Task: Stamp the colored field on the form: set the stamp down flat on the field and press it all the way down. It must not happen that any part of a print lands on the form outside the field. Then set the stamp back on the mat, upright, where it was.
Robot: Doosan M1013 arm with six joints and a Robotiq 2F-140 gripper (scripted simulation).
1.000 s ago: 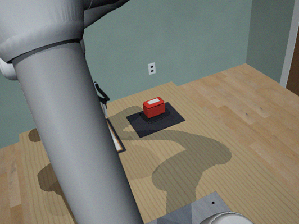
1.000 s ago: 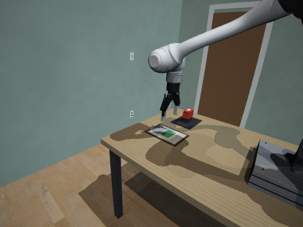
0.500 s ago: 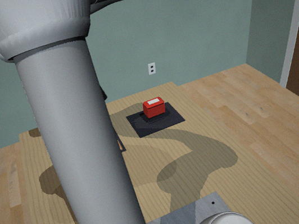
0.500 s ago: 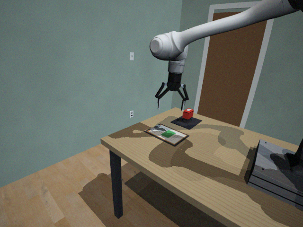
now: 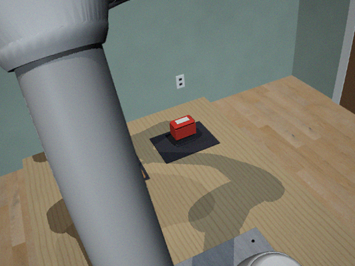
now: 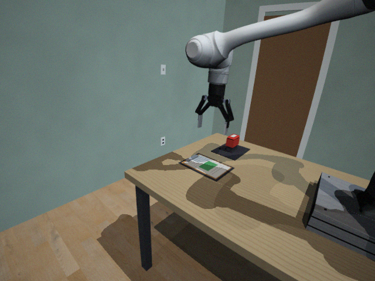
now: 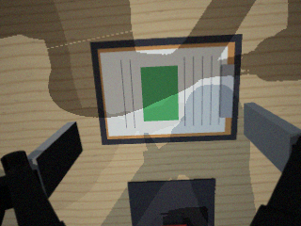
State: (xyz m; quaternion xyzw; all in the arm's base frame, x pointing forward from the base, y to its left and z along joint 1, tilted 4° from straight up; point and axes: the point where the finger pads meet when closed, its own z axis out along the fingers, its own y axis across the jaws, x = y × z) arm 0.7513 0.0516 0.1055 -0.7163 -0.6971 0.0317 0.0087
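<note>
Now: the stamp 300 mm to the right of my hand, 170 mm below it and 10 mm behind it. The rest, counted from my hand: form on clipboard (210 mm below, 30 mm ahead, 10 mm to the right); then dark mat (300 mm to the right, 210 mm below, 10 mm behind).
</note>
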